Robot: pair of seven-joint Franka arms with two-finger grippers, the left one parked.
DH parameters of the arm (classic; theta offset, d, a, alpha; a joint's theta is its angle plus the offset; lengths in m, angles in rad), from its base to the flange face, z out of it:
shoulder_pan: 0 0.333 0 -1.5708
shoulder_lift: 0 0 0 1.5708
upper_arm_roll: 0 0.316 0.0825 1.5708
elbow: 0 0 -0.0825 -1.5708
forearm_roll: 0 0.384 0 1.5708
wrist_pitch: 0 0 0.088 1.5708
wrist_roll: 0 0.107 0 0
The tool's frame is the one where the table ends.
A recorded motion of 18 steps. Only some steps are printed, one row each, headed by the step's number.
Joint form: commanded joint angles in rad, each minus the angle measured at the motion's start. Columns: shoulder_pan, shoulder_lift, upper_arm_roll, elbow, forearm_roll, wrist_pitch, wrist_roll.
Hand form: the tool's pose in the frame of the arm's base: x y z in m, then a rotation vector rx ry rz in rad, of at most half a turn. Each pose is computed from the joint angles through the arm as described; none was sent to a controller.
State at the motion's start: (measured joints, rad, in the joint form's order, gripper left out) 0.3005 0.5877 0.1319 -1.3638 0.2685 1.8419 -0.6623
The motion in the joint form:
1: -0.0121 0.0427 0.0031 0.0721 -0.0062 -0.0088 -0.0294
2: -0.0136 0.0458 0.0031 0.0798 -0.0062 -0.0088 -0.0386
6: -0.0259 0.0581 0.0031 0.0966 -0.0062 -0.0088 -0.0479
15: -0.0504 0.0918 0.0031 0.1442 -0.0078 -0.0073 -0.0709
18: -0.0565 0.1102 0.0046 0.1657 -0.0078 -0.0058 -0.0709
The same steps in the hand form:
1: 0.6578 0.2952 0.3778 -2.4503 -1.3597 0.0540
2: 0.6596 0.2944 0.3792 -2.4451 -1.3694 0.0448
6: 0.6665 0.2869 0.3782 -2.4467 -1.3646 0.0328
15: 0.6826 0.2716 0.3762 -2.4486 -1.3613 -0.0013
18: 0.6883 0.2687 0.3731 -2.4512 -1.3524 -0.0100

